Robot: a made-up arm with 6 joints. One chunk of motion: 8 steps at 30 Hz.
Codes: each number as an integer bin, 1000 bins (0 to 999) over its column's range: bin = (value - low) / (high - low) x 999, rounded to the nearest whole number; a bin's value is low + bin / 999 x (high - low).
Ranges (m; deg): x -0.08..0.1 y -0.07..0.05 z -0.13..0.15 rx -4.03..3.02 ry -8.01..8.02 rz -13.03..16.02
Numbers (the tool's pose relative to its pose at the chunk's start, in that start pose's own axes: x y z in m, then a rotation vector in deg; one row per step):
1: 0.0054 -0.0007 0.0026 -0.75 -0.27 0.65
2: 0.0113 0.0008 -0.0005 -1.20 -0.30 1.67
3: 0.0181 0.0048 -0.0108 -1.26 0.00 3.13
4: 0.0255 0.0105 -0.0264 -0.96 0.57 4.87
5: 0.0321 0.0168 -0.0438 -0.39 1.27 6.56
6: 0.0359 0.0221 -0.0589 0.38 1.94 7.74
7: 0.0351 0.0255 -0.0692 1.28 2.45 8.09
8: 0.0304 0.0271 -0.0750 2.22 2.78 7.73
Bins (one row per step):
1: 474 577 473 465 482 470
2: 507 589 462 401 480 506
3: 544 623 425 393 499 556
4: 586 670 370 435 535 616
5: 622 723 308 516 578 674
6: 643 767 254 625 620 714
7: 639 795 217 752 652 726
8: 613 808 196 886 672 714

